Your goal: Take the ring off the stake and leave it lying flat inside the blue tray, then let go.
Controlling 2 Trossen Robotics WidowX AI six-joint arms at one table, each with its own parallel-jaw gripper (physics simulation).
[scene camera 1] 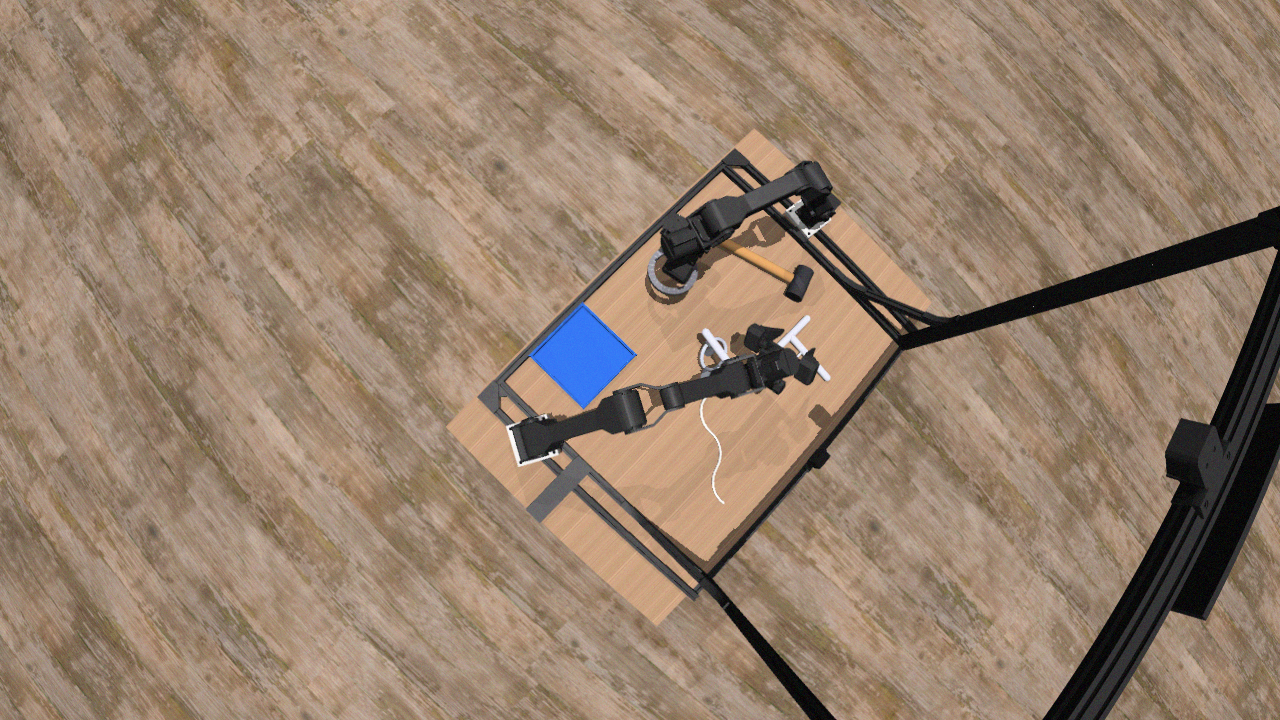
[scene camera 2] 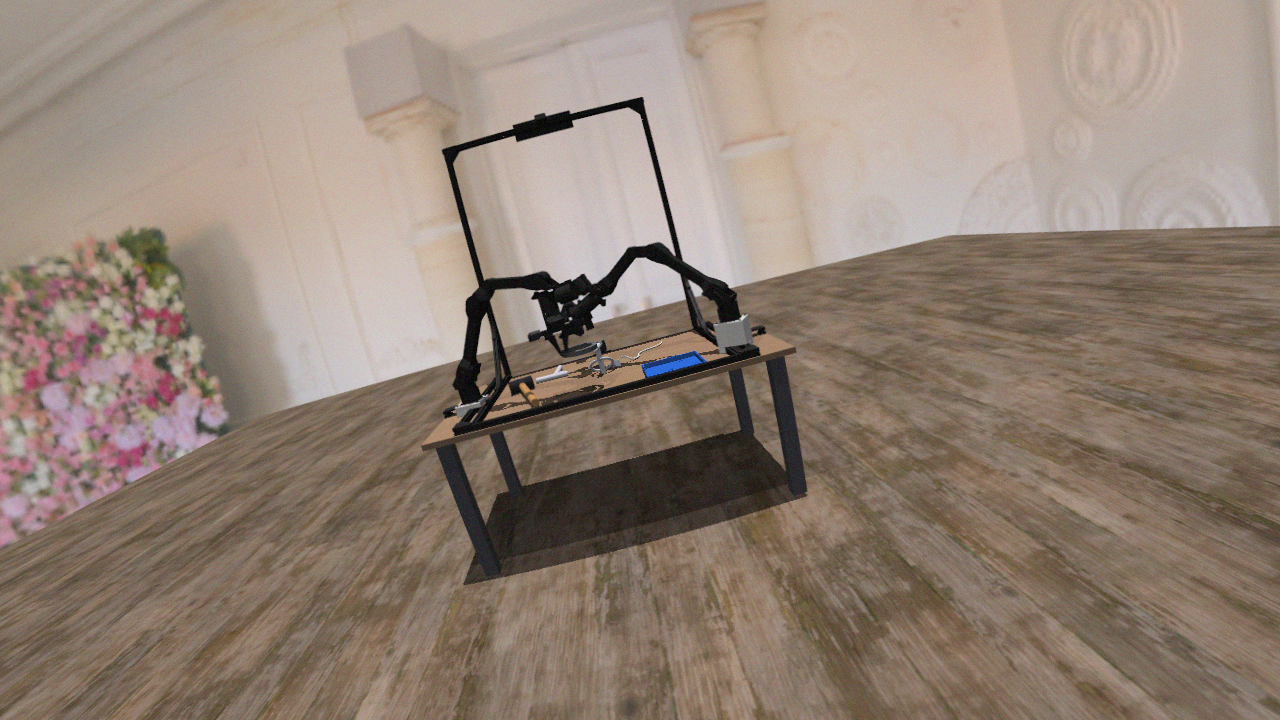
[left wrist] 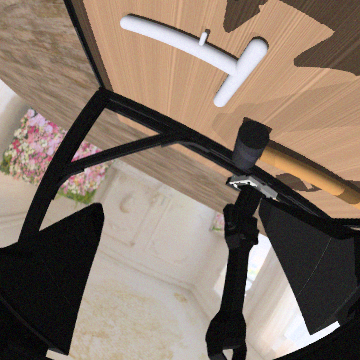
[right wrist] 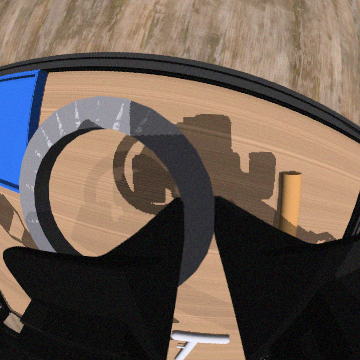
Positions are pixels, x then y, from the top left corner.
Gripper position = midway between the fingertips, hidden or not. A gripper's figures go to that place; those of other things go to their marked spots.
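My left gripper [scene camera 1: 799, 339], 1.32 m from the lens. My right gripper [scene camera 1: 682, 253], 1.33 m from the lens.
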